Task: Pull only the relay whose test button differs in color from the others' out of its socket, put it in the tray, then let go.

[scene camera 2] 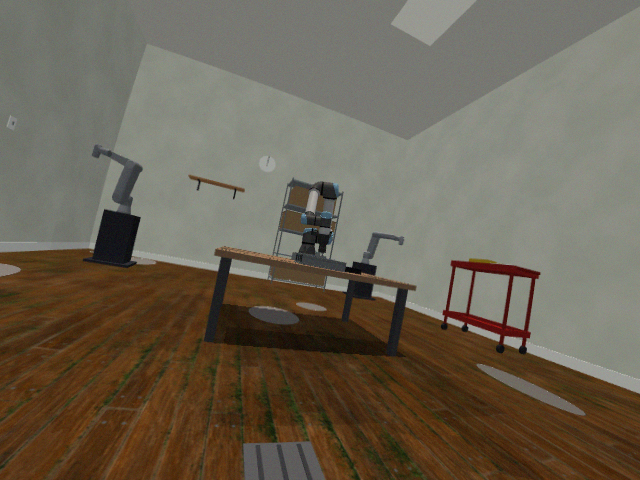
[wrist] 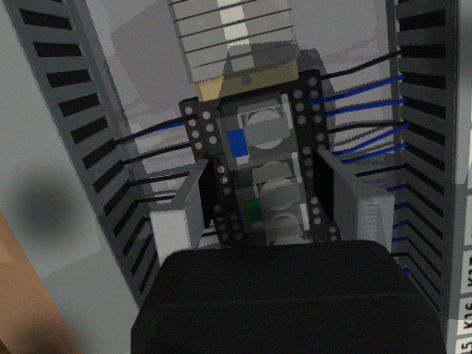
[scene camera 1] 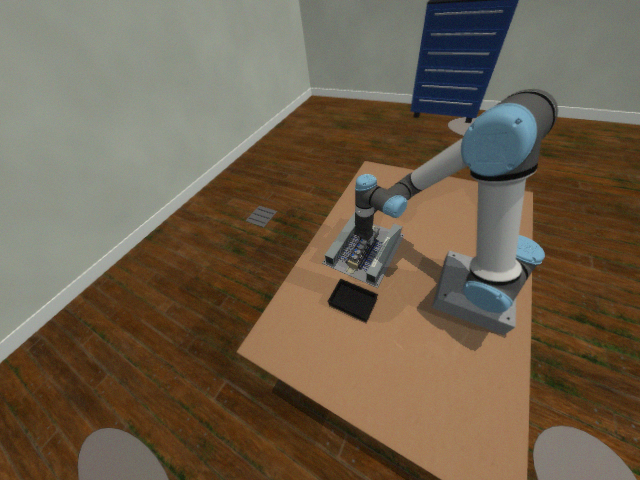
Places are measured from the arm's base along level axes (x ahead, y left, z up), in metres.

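Where they show: gripper, fingertip midpoint: (wrist: 263, 175) (scene camera 1: 365, 241); arm's base at its link origin: (scene camera 2: 306, 254).
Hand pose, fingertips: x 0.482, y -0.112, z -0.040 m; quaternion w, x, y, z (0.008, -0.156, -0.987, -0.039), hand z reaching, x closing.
Observation:
Each offset is from my fingertips to the top centre of the thing. "spot": to the spot under its first point. Level surfaces: height alone.
The relay with the green test button @[0.001 m back, 0.001 m left, 0.036 m up] (wrist: 254, 211) sits in its socket in the wrist view, its clear housing @[spot: 0.006 m back, 0.003 m right, 0.035 m up] (wrist: 279, 194) between my fingers. A relay with a blue button @[0.007 m back, 0.028 m right, 0.036 m up] (wrist: 237, 143) sits in the socket beside it, toward the top of the view. Part of another relay @[0.004 m ahead, 0.030 m left, 0.036 m up] (wrist: 284, 227) shows below the green-button one, partly hidden by the gripper body. My gripper (wrist: 263, 175) (scene camera 1: 368, 241) is open and empty, its fingers on either side of the relay row, low over the panel. The black tray @[0.021 m back, 0.289 m left, 0.002 m up] (scene camera 1: 347, 311) (scene camera 2: 353, 270) lies on the table beside the panel.
Slotted grey wire ducts (wrist: 92, 150) (scene camera 1: 385, 253) flank the relay row on both sides, with black and blue wires running into them. A beige end block and grey terminal blocks @[0.014 m back, 0.067 m right, 0.014 m up] (wrist: 235, 35) adjoin the row. The panel stands on the wooden table @[0.033 m down] (scene camera 1: 403, 361).

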